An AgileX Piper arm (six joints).
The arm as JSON. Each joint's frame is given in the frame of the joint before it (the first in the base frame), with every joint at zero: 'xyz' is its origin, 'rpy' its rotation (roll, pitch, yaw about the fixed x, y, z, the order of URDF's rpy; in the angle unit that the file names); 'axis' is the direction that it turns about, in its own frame. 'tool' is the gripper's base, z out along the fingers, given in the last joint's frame.
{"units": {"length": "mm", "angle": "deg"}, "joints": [
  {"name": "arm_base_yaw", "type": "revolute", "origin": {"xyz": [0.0, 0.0, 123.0], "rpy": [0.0, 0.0, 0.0]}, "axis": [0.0, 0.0, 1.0]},
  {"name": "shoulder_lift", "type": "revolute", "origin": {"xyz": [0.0, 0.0, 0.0], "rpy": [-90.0, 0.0, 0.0]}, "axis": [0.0, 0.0, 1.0]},
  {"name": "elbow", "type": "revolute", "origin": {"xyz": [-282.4, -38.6, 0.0], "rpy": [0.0, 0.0, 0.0]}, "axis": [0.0, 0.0, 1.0]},
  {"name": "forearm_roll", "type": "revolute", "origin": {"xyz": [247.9, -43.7, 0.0], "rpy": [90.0, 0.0, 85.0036]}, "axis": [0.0, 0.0, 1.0]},
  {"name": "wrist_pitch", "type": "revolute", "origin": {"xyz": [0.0, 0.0, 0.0], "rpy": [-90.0, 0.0, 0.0]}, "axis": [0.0, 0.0, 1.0]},
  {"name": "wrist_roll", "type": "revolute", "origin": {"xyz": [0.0, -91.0, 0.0], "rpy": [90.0, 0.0, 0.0]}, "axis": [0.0, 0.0, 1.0]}
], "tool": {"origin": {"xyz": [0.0, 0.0, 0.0], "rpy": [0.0, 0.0, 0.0]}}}
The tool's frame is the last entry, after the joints.
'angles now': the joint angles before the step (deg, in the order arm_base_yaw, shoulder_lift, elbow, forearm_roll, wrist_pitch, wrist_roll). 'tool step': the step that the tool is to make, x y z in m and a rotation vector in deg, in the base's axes. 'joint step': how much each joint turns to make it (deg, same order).
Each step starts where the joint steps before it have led.
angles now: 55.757, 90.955, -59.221, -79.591, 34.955, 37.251
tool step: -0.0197, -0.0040, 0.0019, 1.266, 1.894, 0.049
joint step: 2.675, -3.026, 2.529, 3.450, 1.401, -0.295
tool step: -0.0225, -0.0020, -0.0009, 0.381, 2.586, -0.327
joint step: 3.778, -2.490, 2.157, 4.642, 2.869, -0.821
